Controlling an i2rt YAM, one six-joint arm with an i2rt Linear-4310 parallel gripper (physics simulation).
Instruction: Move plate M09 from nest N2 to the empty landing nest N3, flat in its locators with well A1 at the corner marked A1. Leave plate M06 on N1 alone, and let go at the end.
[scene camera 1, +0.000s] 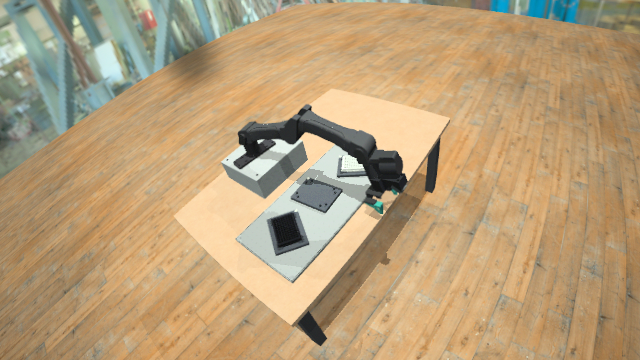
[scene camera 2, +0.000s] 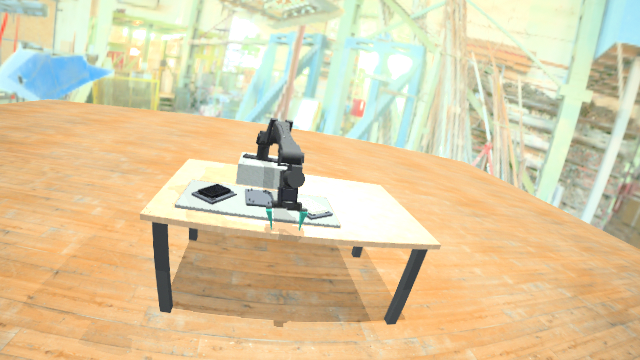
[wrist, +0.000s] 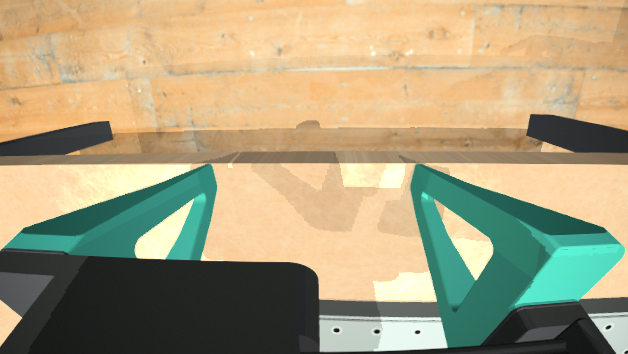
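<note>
My gripper (scene camera 1: 388, 201) (scene camera 2: 286, 229) (wrist: 313, 175) is open and empty, with its green fingers wide apart above the table's edge strip, beside the base board and away from both plates. A black plate (scene camera 1: 287, 228) (scene camera 2: 215, 190) sits in a dark nest at one end of the board. A white plate (scene camera 1: 352, 164) (scene camera 2: 317, 207) sits in a nest at the other end, partly hidden by the arm. The empty dark nest (scene camera 1: 317, 194) (scene camera 2: 258, 197) lies between them. Plate labels, nest labels and the A1 mark are too small to read.
The light grey base board (scene camera 1: 327, 227) (scene camera 2: 187, 202) (wrist: 400, 324) lies on the wooden table (scene camera 1: 380, 110) (scene camera 2: 395, 215) (wrist: 300, 270). The arm stands on a grey block (scene camera 1: 280, 176) (scene camera 2: 250, 173) behind the board and reaches across it. The table's edge runs near the fingertips in the wrist view.
</note>
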